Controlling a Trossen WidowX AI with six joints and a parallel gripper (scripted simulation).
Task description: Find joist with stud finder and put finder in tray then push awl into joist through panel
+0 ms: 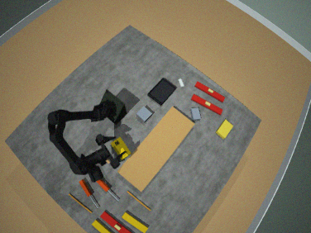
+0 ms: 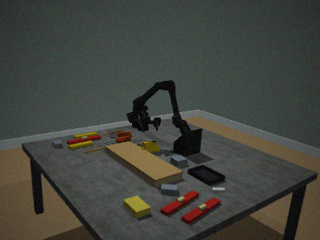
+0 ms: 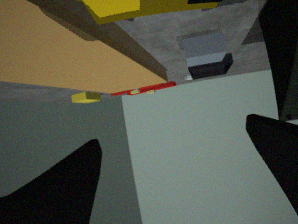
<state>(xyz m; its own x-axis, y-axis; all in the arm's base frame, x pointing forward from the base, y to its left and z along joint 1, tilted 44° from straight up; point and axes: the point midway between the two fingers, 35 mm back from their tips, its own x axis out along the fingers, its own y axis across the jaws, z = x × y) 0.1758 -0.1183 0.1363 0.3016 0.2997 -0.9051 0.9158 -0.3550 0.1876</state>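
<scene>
My gripper tip is 2 cm past the yellow stud finder, 1 cm to the left of it and 9 cm above it. Round my gripper tip: black tray: 1 cm ahead, 45 cm to the left, 12 cm below; small white piece: 9 cm ahead, 58 cm to the left, 13 cm below; awl: 2 cm behind, 12 cm to the right, 13 cm below.
</scene>
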